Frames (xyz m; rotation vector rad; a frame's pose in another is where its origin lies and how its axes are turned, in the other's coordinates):
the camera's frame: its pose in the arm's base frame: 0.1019 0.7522 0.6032 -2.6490 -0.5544 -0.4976
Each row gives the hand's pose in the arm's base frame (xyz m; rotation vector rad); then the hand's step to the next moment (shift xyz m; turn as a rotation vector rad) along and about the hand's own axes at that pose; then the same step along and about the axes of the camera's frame.
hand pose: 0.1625 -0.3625 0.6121 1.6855 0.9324 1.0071
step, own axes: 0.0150 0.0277 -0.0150 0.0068 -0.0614 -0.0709
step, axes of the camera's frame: 0.0132 -0.0207 -0.0248 -0.0635 -0.0587 0.0369
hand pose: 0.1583 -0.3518 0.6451 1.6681 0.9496 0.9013
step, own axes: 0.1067 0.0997 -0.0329 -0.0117 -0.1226 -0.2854
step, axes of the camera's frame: 0.1030 -0.0937 -0.0550 -0.2229 -0.2153 0.0238
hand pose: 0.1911 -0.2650 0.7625 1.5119 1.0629 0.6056
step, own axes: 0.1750 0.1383 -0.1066 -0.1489 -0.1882 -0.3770
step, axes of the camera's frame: 0.1427 -0.2017 -0.0087 -0.3899 -0.2153 -0.0363
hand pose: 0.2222 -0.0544 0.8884 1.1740 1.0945 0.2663
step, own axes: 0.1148 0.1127 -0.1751 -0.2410 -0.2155 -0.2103
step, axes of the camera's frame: 0.0481 -0.2255 0.0581 -0.3669 -0.0399 -0.1120
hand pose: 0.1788 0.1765 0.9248 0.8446 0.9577 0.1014
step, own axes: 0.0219 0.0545 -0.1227 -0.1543 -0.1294 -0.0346
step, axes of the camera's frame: -0.0247 -0.1252 0.0471 -0.1699 0.0435 -0.1048
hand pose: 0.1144 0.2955 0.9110 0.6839 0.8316 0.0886
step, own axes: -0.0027 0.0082 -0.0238 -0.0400 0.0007 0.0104
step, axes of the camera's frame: -0.0112 -0.0215 0.0075 -0.0096 -0.0027 -0.0401
